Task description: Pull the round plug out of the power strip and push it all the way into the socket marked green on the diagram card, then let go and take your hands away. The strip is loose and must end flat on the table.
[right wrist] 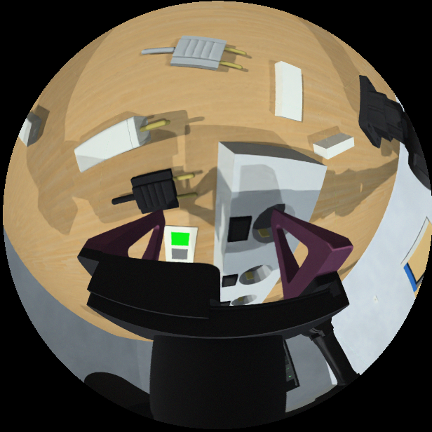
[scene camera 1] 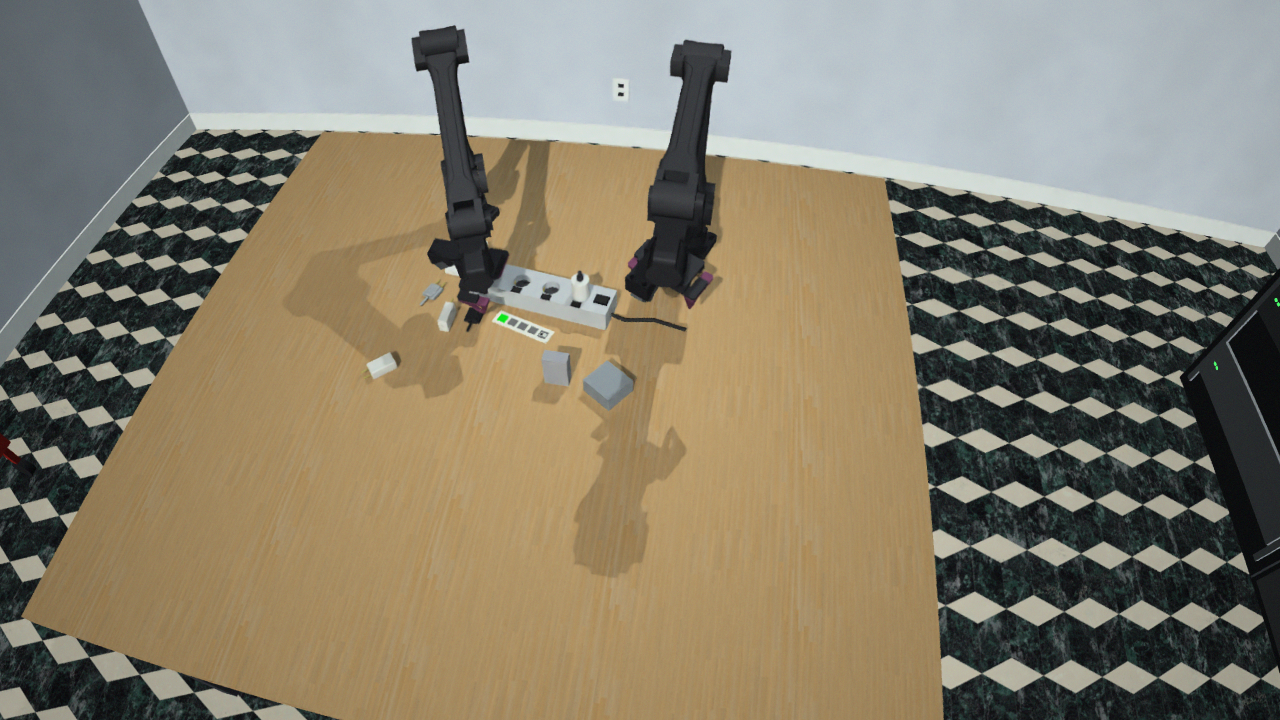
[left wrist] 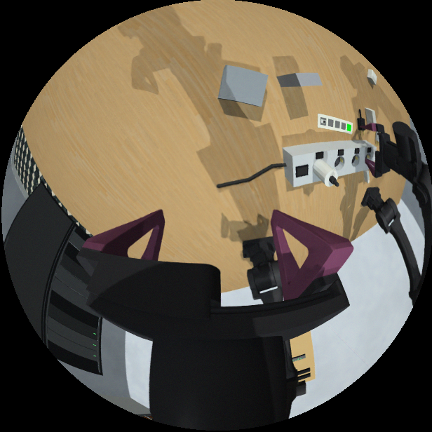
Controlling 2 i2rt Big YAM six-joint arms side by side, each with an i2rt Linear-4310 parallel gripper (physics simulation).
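Places are measured from the left arm's base along level axes (x up, y ahead, z left), in metres.
Pixels of known places: left gripper, fingertip midpoint: [scene camera 1: 669, 294]; right gripper, fingertip midpoint: [scene camera 1: 490, 294].
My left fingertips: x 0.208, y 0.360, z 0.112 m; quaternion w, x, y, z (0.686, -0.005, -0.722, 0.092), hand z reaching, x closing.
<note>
For each thing: its top centre in the pictures, then the offset to it from my left fingertips. "spot": a spot on its surface instead.
- white round plug at its top centre: [scene camera 1: 579, 276] dx -0.100, dy -0.045, dz -0.224 m
- power strip at a spot on its surface: [scene camera 1: 572, 312] spot: dx -0.177, dy -0.008, dz -0.224 m
- diagram card at its top centre: [scene camera 1: 522, 326] dx -0.206, dy +0.056, dz -0.314 m
- grey plug at its top centre: [scene camera 1: 434, 286] dx -0.194, dy +0.060, dz -0.556 m
- black cable at a spot on its surface: [scene camera 1: 650, 319] spot: dx -0.200, dy -0.087, dz -0.076 m
The white round plug [scene camera 1: 580, 286] [left wrist: 326, 173] stands in the power strip [scene camera 1: 572, 312] [left wrist: 295, 157] [right wrist: 295, 180], in the socket nearest the cable end. The diagram card [scene camera 1: 523, 326] [left wrist: 335, 123] [right wrist: 194, 245] lies beside the strip, its green square at the end away from the cable. My left gripper [scene camera 1: 662, 284] [left wrist: 217, 215] is open and empty, above the table past the strip's cable end. My right gripper [scene camera 1: 483, 300] [left wrist: 362, 142] [right wrist: 217, 214] is open and empty over the strip's far end; one finger partly covers the end socket in the right wrist view.
A black plug [right wrist: 155, 191], a white plug [scene camera 1: 446, 316] [right wrist: 110, 142] and a grey plug [scene camera 1: 433, 291] [right wrist: 199, 52] lie near the right gripper. Another white plug [scene camera 1: 382, 365] lies farther off. Two grey blocks [scene camera 1: 555, 368] [scene camera 1: 608, 385] stand in front of the strip. A black cable [scene camera 1: 650, 319] [left wrist: 250, 179] leaves the strip.
</note>
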